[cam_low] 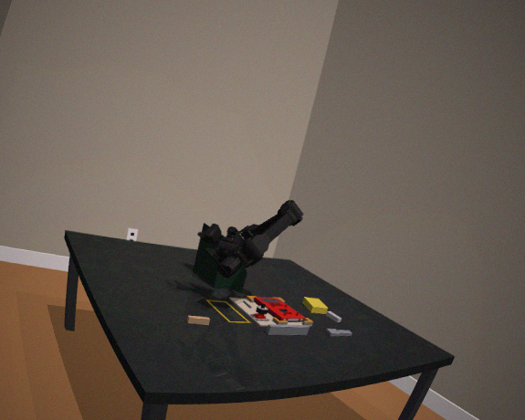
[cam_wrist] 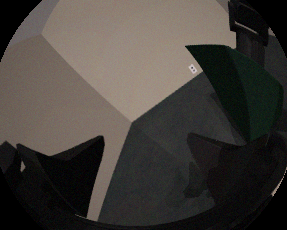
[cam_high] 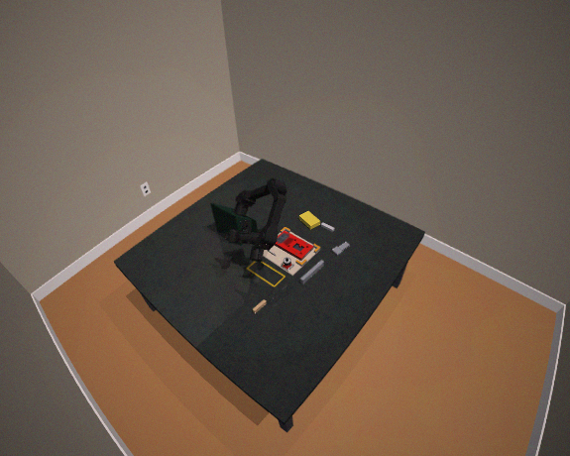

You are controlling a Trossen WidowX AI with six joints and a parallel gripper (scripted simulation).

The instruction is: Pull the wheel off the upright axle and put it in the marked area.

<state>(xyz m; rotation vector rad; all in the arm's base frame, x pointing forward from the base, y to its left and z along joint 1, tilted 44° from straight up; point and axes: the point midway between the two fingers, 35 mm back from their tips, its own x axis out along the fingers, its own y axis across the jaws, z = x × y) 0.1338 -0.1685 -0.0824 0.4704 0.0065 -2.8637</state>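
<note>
My gripper tip is now 260 mm short of the dark wheel, 160 mm above it and 150 mm to the right of it. Also, from my gripper tip: axle 260 mm ahead, 160 mm below, 150 mm to the left; yellow block 490 mm to the left, 180 mm below, 160 mm ahead; tan block 310 mm ahead, 180 mm below, 120 mm to the right.
</note>
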